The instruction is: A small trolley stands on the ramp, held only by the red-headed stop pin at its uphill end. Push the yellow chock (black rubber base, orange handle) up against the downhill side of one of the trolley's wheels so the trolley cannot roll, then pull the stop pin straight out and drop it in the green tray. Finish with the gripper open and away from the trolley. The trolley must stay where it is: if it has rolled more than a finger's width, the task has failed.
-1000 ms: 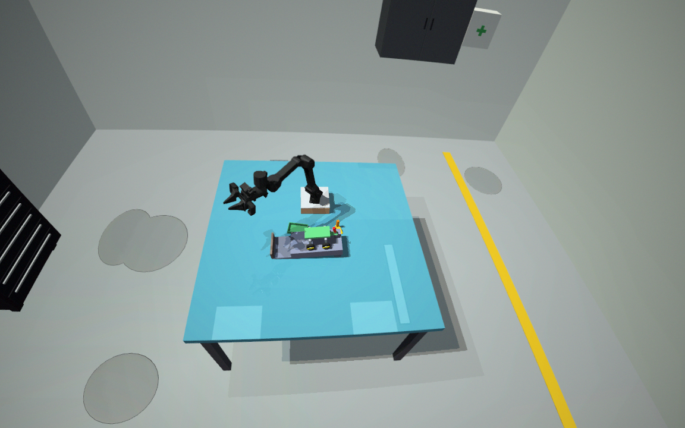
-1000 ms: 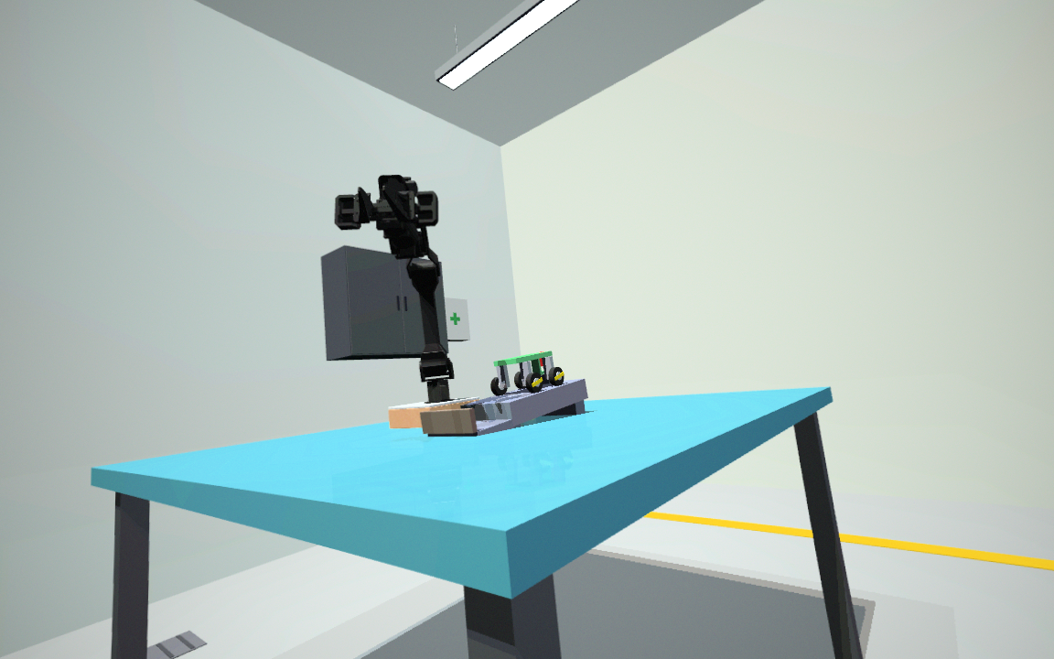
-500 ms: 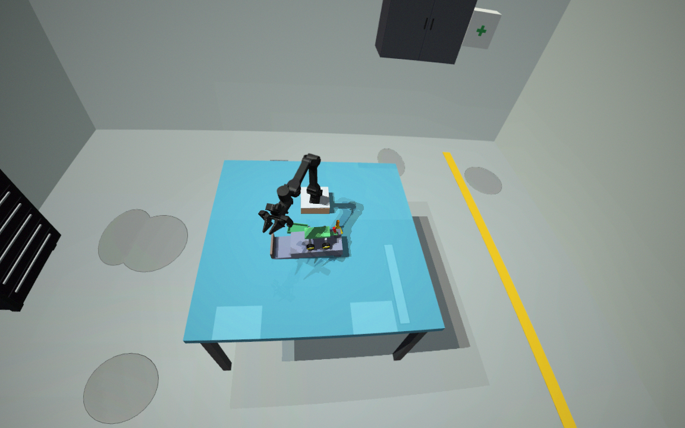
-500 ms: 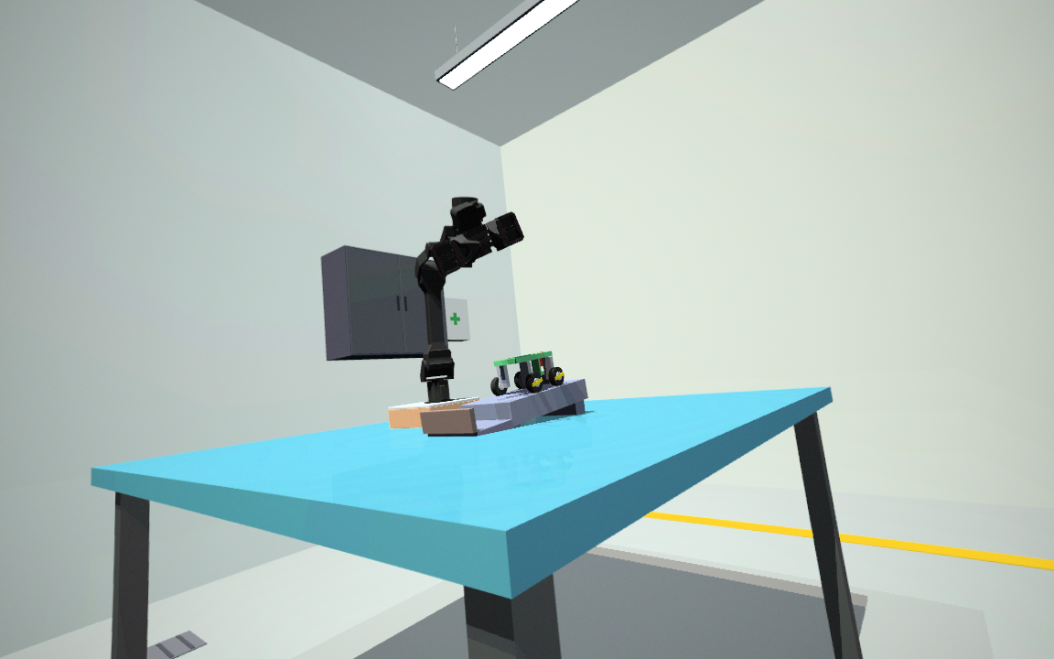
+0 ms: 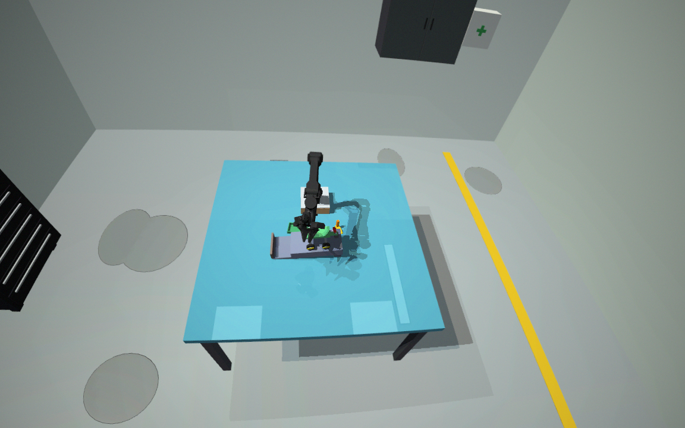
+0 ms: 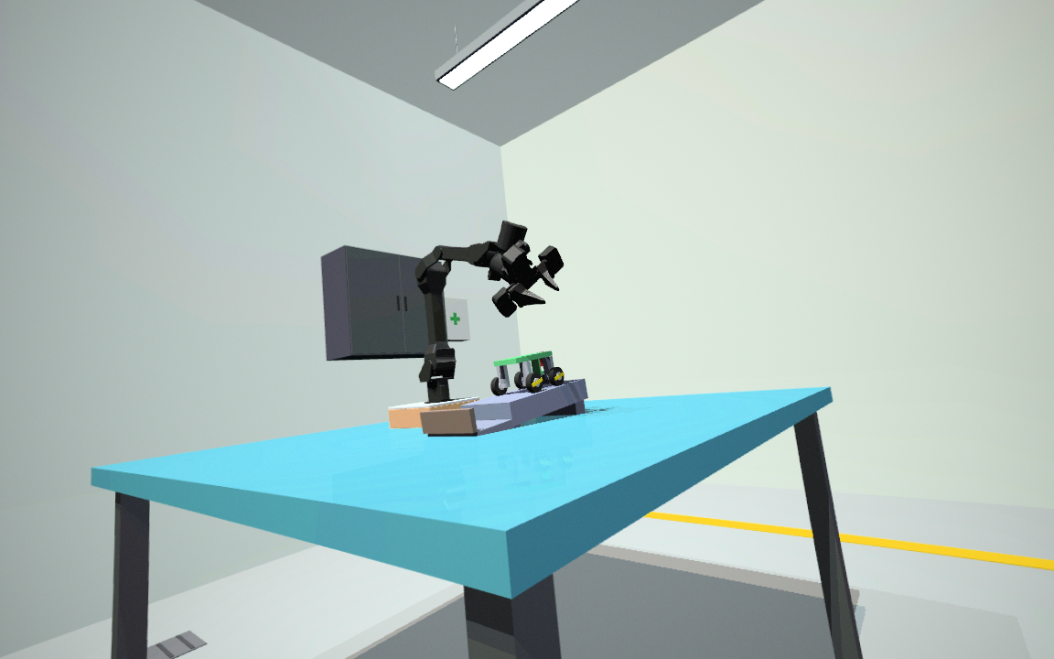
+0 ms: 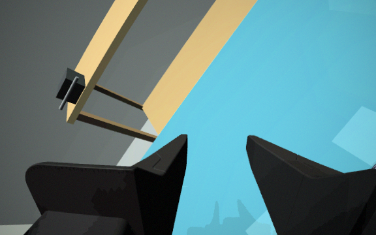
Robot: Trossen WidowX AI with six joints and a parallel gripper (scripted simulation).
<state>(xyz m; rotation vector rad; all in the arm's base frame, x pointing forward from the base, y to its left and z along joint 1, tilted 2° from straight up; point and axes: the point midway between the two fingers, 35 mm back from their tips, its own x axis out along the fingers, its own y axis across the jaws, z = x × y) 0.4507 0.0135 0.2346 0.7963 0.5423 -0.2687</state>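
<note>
My gripper tip is now 19 cm past the red-headed stop pin, 14 cm to the right of it and 14 cm above it. Also, from my gripper tip: green-topped trolley 16 cm behind, 5 cm to the left, 16 cm below; then brown stop block 12 cm behind, 21 cm to the right, 24 cm below; then grey ramp 16 cm behind, 4 cm to the left, 22 cm below.
</note>
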